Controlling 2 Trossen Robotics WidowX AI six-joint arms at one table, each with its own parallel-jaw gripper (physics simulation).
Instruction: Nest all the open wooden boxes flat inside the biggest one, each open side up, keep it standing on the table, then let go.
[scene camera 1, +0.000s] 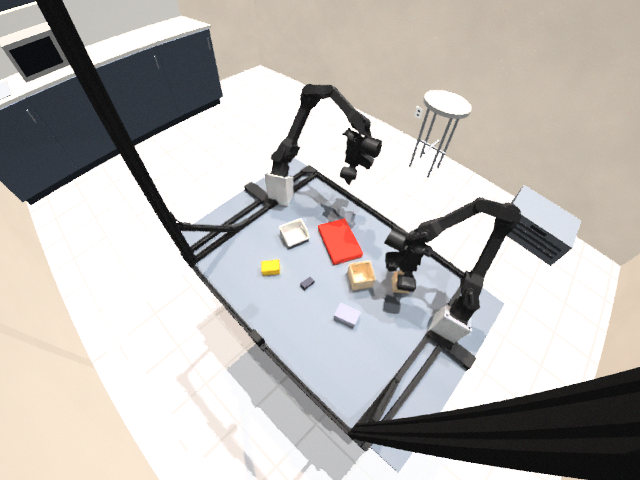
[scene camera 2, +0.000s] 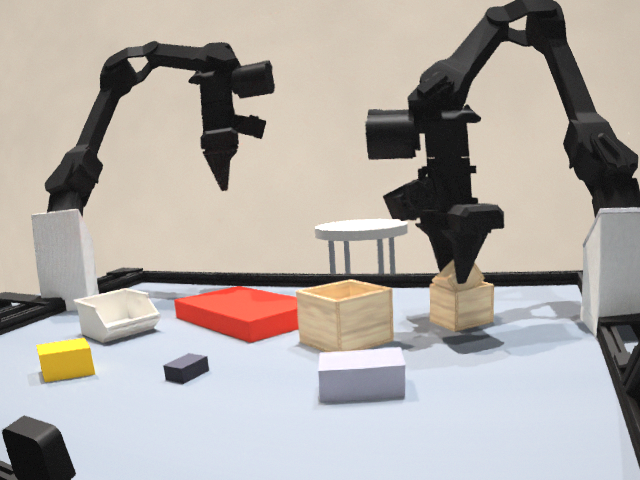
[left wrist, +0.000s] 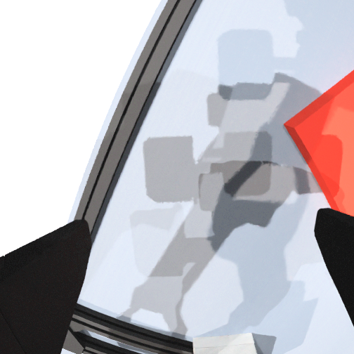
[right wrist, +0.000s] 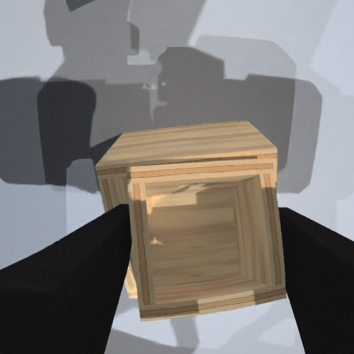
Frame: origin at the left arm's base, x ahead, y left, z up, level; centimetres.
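Seen in the pictures: left gripper, fingertip midpoint: (scene camera 2: 224, 190); right gripper, fingertip midpoint: (scene camera 1: 401, 277) (scene camera 2: 453, 280); left arm's base at its link origin: (scene camera 1: 278, 175) (scene camera 2: 62, 226); right arm's base at its link origin: (scene camera 1: 458, 315) (scene camera 2: 623, 225).
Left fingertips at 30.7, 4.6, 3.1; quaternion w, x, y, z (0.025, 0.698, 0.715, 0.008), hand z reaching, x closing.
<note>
Offsets run from my left fingertips to a thing's top centre, as dx, dy, dz.
The biggest open wooden box {+14.2, -35.2, -11.1} (scene camera 1: 363, 284) (scene camera 2: 364, 322) stands upright at mid-table, open side up. A smaller wooden box {+30.1, -33.0, -12.6} (scene camera 2: 454, 312) (right wrist: 190, 145) stands right of it. The smallest wooden box {+29.6, -32.8, -8.7} (scene camera 2: 476, 274) (right wrist: 205, 235) sits in the top of that box and sticks out above its rim. It looks tipped in scene camera 2; its open side faces the right wrist camera. My right gripper (scene camera 2: 452, 275) (right wrist: 204, 218) points down, shut on the smallest box, a finger at each side. My left gripper (scene camera 1: 348, 179) (scene camera 2: 223, 188) (left wrist: 205, 228) is open and empty, high above the table.
A red slab {+2.0, -20.7, -14.9} (scene camera 1: 340, 241) (scene camera 2: 237, 312) lies left of the biggest box, and a lavender block {+13.1, -51.5, -14.3} (scene camera 1: 346, 315) (scene camera 2: 361, 375) in front of it. A white bin {-16.7, -24.0, -12.5} (scene camera 1: 294, 240) (scene camera 2: 116, 322), a yellow block {-20.2, -41.8, -14.3} (scene camera 1: 270, 267) (scene camera 2: 66, 360) and a small dark block {-4.6, -43.3, -15.9} (scene camera 1: 307, 283) (scene camera 2: 186, 367) are farther left.
</note>
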